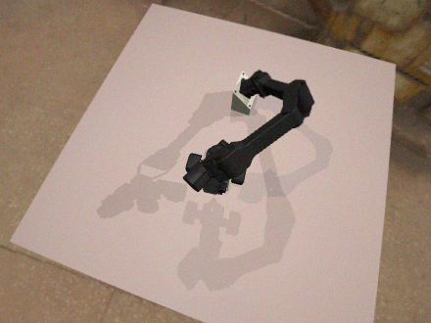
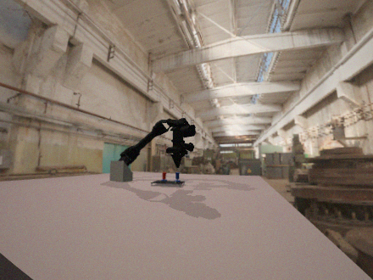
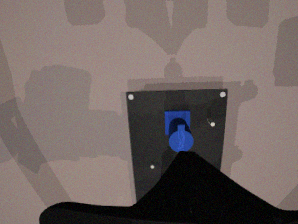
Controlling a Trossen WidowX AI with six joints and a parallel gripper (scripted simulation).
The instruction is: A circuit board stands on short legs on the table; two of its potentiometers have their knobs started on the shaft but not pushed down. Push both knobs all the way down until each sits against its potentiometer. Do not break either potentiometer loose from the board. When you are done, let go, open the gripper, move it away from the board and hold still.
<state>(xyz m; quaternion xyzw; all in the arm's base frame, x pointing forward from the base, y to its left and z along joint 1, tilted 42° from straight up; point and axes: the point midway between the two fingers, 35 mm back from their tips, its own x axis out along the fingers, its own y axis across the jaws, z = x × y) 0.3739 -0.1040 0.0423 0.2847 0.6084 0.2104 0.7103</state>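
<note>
The blue knob is 4 cm below my gripper tip. From my gripper tip the other things lie so: red knob 8 cm behind, 4 cm below.
</note>
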